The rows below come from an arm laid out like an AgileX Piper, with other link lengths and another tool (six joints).
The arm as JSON. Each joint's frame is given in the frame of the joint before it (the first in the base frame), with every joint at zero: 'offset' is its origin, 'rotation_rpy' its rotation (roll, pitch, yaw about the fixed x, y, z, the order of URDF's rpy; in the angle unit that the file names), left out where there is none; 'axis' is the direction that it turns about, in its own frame. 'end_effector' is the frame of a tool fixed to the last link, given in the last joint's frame.
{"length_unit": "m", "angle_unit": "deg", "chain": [
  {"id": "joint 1", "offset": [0.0, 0.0, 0.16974], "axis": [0.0, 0.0, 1.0]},
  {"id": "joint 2", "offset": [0.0, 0.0, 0.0], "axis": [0.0, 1.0, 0.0]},
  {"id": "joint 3", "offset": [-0.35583, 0.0, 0.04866], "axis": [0.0, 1.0, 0.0]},
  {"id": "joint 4", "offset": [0.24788, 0.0, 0.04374], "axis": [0.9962, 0.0, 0.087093]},
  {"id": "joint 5", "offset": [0.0, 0.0, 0.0], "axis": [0.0, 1.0, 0.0]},
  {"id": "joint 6", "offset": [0.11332, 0.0, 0.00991], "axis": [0.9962, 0.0, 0.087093]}
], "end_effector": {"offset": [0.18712, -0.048, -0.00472], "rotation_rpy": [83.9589, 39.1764, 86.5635]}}
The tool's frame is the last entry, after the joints.
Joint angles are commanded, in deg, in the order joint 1, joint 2, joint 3, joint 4, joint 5, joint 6. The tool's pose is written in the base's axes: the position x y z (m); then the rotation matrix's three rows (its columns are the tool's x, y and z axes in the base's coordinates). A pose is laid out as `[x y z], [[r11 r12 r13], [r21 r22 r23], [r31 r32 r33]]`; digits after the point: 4 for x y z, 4 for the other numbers.
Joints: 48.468, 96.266, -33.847, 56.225, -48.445, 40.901
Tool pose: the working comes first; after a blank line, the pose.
Where each joint sits with the arm in this pose, in the base's axes (m; each line is computed from the numbers above, not from the rounded line before):
joint 1: 0.0000 0.0000 0.1697
joint 2: 0.0000 0.0000 0.1697
joint 3: 0.0578 0.0653 0.5181
joint 4: 0.1596 0.1802 0.3187
joint 5: 0.1596 0.1802 0.3187
joint 6: 0.2660 0.1936 0.2806
the tool: 0.4221 0.2158 0.1690

[0.4221 0.2158 0.1690], [[0.0499 0.3502 0.9354], [0.8794 -0.4594 0.1250], [0.4735 0.8163 -0.3309]]
